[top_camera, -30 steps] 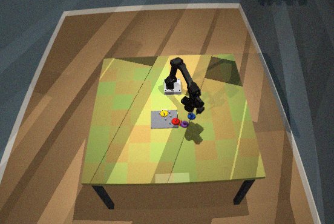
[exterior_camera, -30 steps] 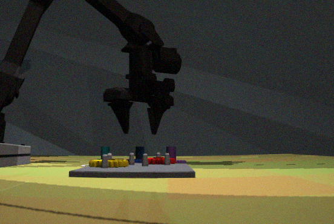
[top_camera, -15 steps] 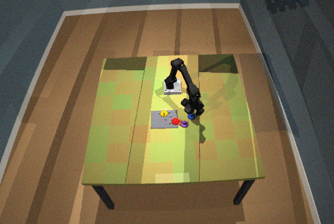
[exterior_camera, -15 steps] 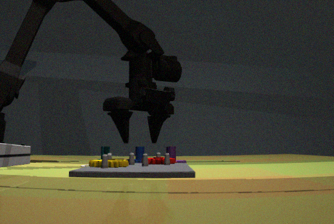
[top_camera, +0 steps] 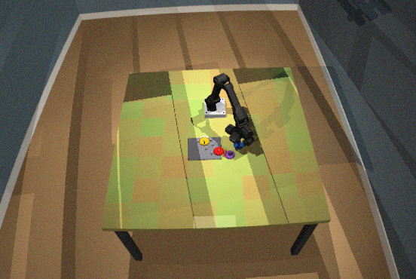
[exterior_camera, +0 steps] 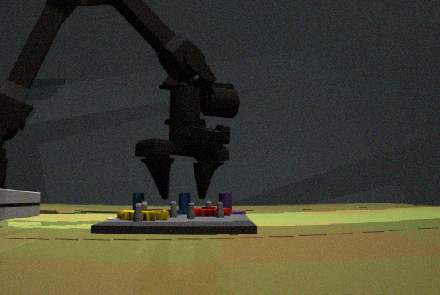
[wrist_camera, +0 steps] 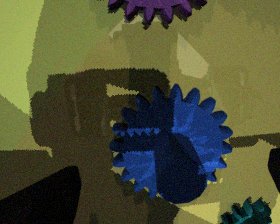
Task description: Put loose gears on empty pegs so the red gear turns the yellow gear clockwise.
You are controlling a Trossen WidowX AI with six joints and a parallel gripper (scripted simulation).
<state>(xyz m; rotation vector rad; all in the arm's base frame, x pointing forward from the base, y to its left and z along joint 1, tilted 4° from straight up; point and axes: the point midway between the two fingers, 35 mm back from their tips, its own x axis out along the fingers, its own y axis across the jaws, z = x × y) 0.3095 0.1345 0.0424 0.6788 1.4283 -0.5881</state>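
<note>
The grey board lies 220 mm to the right of my gripper tip and 30 mm below it. Round my gripper tip: teal gear (80 mm behind, 10 mm to the left, 10 mm below); blue gear (10 mm below); purple gear (70 mm ahead, 70 mm to the right, 10 mm below).
</note>
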